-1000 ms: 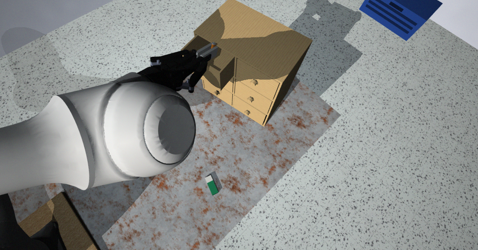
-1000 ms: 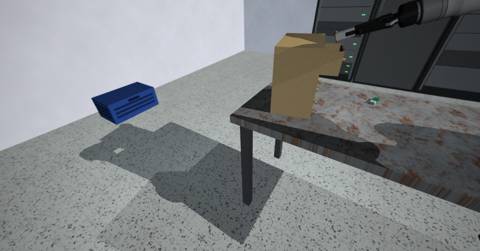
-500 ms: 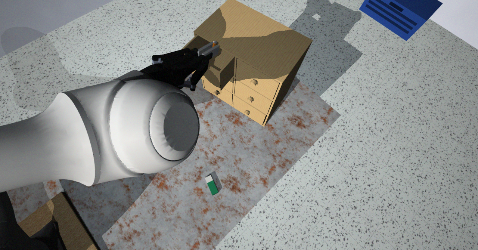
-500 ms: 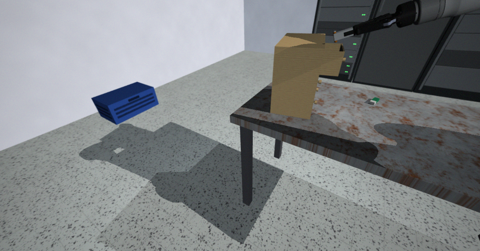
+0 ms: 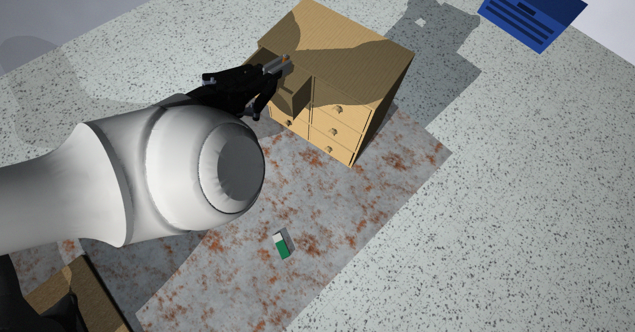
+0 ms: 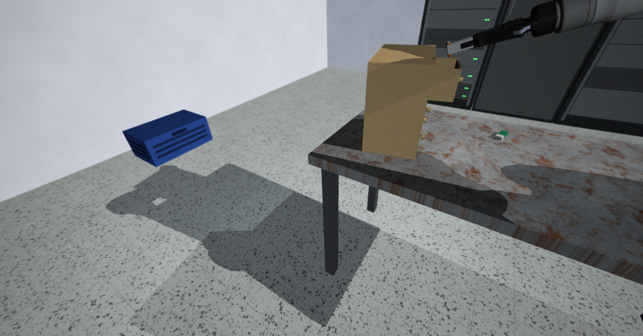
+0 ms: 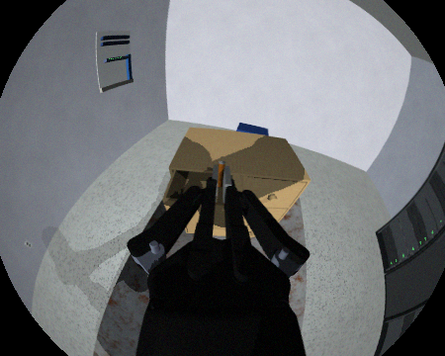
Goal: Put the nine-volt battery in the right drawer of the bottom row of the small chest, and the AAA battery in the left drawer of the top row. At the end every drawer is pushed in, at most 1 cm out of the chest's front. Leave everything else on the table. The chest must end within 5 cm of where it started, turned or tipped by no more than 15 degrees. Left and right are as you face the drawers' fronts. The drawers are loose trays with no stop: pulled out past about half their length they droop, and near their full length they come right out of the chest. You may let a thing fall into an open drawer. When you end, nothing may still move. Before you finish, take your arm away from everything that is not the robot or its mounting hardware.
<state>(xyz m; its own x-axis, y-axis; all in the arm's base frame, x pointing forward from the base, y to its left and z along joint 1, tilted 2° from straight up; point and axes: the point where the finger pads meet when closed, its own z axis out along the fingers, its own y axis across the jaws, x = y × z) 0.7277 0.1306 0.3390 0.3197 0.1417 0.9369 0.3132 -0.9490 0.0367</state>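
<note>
The orange AAA battery lies 30 mm ahead of my hand, 10 mm to the left of it and 10 mm below it. Also, from my hand: green-and-white nine-volt battery: 350 mm below, 230 mm to the right, 170 mm behind; then black nine-volt battery: 340 mm below, 160 mm ahead, 60 mm to the right.
</note>
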